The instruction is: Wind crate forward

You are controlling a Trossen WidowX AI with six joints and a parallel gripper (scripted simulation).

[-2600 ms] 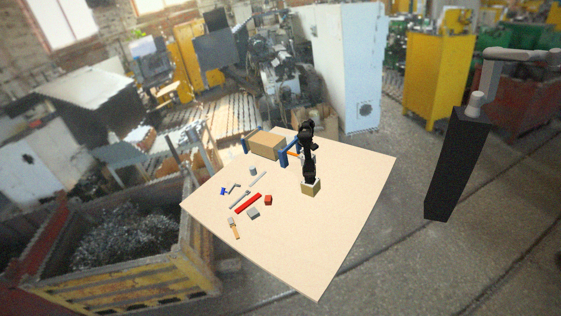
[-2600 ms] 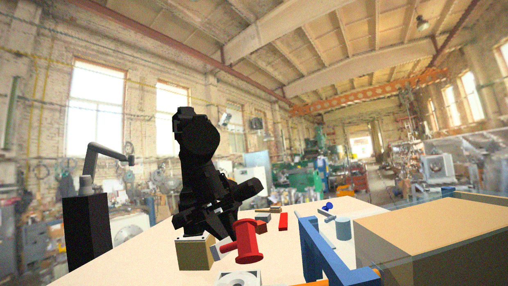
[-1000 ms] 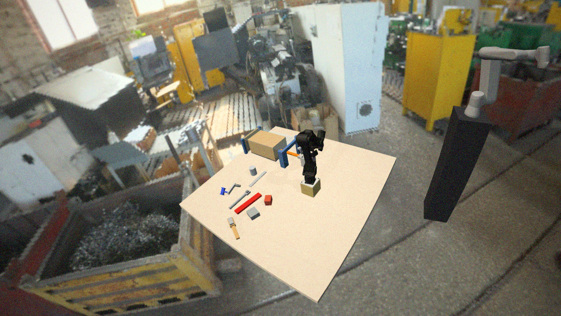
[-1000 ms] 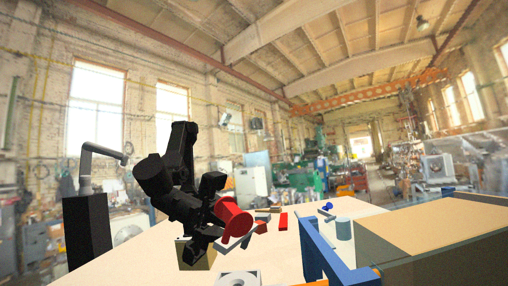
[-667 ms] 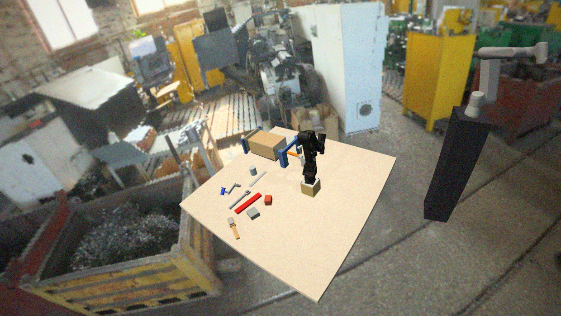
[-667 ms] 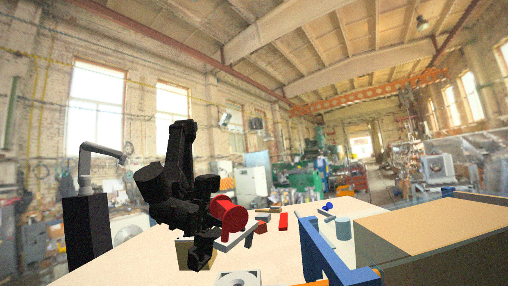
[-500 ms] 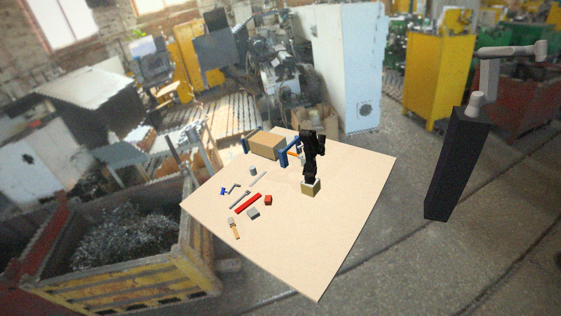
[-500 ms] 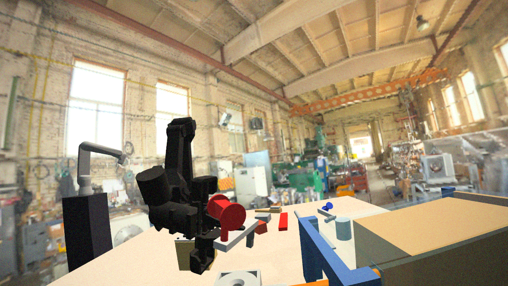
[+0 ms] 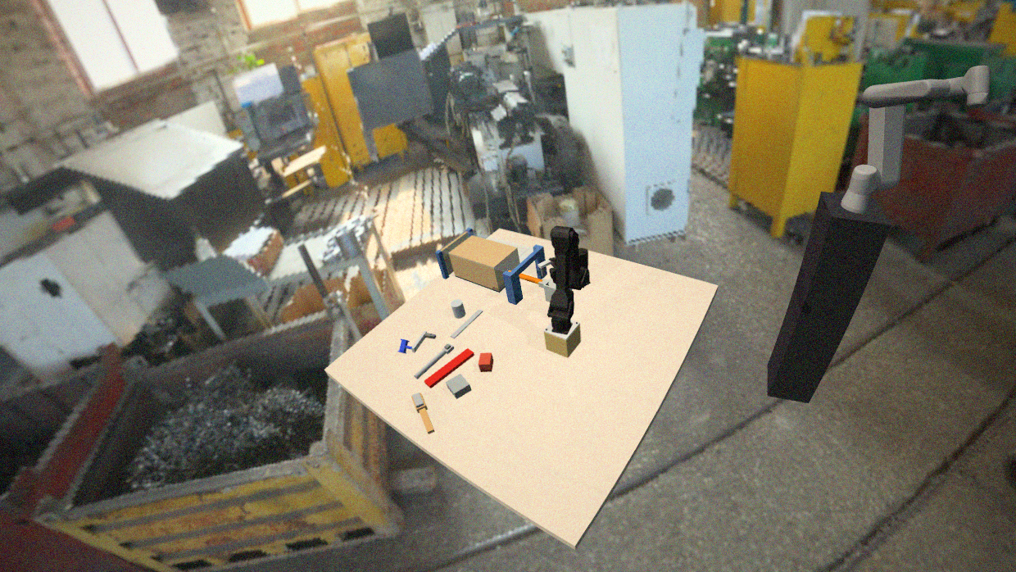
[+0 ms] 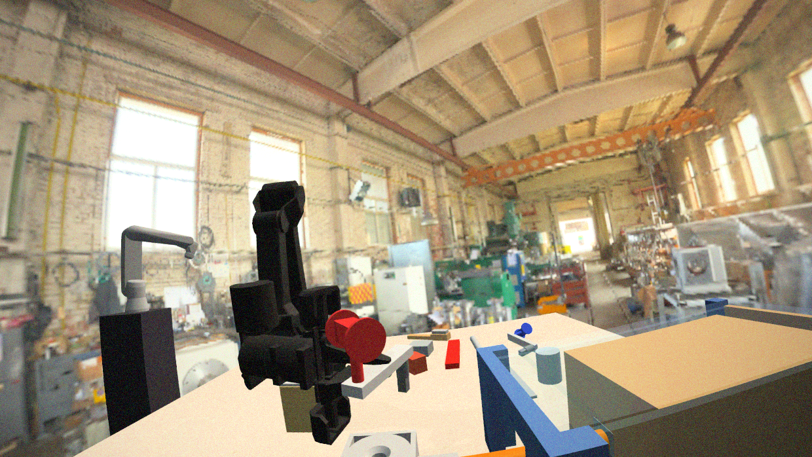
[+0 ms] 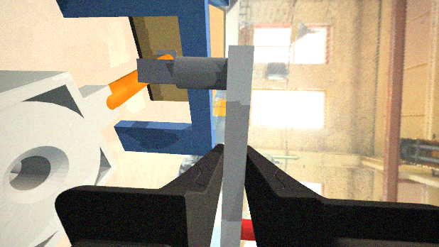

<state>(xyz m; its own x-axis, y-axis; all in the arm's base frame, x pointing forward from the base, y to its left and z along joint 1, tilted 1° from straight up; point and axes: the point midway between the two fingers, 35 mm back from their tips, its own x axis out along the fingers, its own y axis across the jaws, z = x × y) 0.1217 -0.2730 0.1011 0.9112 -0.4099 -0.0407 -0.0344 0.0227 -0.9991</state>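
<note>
The red knob is 3 cm behind my gripper tip, 4 cm to the right of it and 4 cm above it. The rest, counted from my gripper tip: red-knobbed winch handle (2 cm behind, 1 cm to the right, 1 cm above); then blue steel frame (13 cm ahead, 3 cm to the right, 9 cm below); then grey winch (4 cm behind, 16 cm below).
</note>
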